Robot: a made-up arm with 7 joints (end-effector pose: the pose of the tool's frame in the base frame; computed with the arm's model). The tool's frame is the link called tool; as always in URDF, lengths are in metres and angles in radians. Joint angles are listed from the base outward.
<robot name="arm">
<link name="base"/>
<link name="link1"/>
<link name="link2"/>
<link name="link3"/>
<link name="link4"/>
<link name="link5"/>
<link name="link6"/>
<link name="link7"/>
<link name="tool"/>
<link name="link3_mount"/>
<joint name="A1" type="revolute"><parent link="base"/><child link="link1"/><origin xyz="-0.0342 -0.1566 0.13" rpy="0.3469 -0.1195 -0.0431"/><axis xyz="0 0 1"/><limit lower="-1.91" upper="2.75"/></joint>
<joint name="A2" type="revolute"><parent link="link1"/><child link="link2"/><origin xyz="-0.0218 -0.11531 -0.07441" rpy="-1.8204 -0.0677 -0.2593"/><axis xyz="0 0 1"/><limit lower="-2.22" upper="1.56"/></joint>
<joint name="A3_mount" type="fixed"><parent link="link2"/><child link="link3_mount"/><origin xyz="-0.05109 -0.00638 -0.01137"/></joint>
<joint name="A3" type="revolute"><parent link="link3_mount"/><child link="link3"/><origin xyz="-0.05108 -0.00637 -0.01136" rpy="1.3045 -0.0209 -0.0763"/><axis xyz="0 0 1"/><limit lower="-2.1" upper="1.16"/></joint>
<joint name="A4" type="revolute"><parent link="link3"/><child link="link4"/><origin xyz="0.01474 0.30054 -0.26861" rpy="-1.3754 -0.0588 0.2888"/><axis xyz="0 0 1"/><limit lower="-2.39" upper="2.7"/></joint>
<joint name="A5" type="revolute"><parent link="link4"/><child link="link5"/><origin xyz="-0.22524 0.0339 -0.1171" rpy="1.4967 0.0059 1.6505"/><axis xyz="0 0 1"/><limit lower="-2.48" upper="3.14"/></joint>
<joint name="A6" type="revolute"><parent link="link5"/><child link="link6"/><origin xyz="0.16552 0.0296 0.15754" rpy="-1.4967 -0.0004 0.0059"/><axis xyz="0 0 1"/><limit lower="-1.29" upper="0.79"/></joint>
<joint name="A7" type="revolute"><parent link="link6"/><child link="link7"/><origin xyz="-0.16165 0.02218 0.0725" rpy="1.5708 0 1.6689"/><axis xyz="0 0 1"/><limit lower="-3.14" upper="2.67"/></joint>
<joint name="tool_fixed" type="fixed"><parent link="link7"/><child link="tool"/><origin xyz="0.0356 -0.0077 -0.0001" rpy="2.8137 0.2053 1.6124"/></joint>
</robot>
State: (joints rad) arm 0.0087 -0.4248 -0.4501 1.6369 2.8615 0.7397 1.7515
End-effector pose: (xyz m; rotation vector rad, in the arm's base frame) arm 0.1484 -0.3199 -0.2512 2.8906 0.2690 -0.4786
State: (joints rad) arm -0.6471 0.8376 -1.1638 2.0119 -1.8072 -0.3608 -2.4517
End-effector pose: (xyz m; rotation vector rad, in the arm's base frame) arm -0.1754 -0.1238 -0.0643 -1.4581 1.4849 -0.7478
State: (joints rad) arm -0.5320 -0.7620 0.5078 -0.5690 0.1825 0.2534 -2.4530
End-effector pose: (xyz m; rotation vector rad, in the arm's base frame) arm 0.0901 -0.1456 -0.3841 0.0591 -0.3892 -2.2839
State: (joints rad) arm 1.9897 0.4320 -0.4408 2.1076 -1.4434 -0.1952 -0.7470
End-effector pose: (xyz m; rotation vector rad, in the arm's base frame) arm 0.0712 -0.1235 -0.0554 0.0549 -1.9906 -1.0083
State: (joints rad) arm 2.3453 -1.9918 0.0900 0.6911 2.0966 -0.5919 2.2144
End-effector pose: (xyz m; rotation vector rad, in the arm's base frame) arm -0.0484 0.0571 0.1053 1.3076 0.6279 2.1220
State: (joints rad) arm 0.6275 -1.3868 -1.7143 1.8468 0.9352 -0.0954 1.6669
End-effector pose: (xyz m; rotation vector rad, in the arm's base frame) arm 0.1739 -0.4135 0.2200 1.9444 0.2776 0.3451
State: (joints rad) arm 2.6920 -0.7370 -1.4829 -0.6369 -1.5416 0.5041 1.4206
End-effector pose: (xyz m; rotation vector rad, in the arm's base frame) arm -0.0812 0.4040 0.2000 0.1466 -0.7169 -0.0684
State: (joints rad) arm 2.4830 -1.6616 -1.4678 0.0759 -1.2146 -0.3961 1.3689
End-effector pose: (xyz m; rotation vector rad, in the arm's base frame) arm -0.2591 0.1879 0.3367 1.0291 -1.2339 0.0613
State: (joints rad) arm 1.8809 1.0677 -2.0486 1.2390 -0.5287 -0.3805 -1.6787
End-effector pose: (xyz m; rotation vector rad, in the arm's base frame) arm 0.2209 -0.1270 -0.0780 0.8050 0.5196 2.7776
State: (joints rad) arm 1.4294 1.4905 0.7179 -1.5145 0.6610 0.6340 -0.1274
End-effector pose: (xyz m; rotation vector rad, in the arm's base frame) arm -0.2184 -0.4688 0.0788 -1.9106 -0.0263 -2.0807
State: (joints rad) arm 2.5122 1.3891 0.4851 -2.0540 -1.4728 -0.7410 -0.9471
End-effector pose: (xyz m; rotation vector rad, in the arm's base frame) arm 0.2507 -0.3877 -0.2158 1.1536 1.2799 -0.9176
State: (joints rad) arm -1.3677 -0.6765 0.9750 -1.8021 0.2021 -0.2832 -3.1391
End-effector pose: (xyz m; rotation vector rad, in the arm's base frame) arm -0.0946 0.0063 -0.4648 0.6598 -1.3588 -1.3499
